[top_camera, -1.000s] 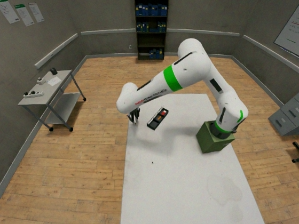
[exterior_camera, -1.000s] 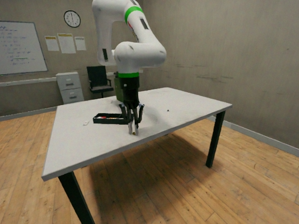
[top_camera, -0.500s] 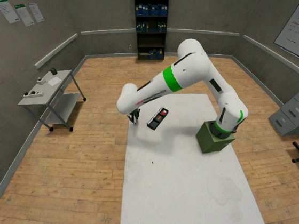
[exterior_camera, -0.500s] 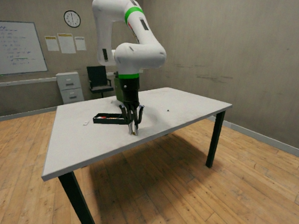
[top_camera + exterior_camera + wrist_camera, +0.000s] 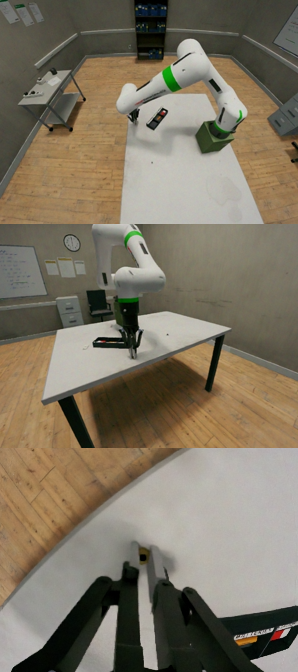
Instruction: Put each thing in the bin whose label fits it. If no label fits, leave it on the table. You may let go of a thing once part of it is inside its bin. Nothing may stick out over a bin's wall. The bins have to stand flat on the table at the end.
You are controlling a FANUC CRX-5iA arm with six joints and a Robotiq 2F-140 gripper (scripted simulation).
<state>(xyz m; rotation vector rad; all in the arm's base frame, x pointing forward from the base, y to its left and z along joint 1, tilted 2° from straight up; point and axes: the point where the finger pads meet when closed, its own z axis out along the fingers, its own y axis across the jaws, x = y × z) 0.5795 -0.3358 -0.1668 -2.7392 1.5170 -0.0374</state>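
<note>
Right now the black bin tray is 220 mm behind my hand and 20 mm below it. Also, from my hand: yellow ring 30 mm below; red piece 300 mm behind, 60 mm to the right, 20 mm below; orange object 230 mm behind, 20 mm below.
</note>
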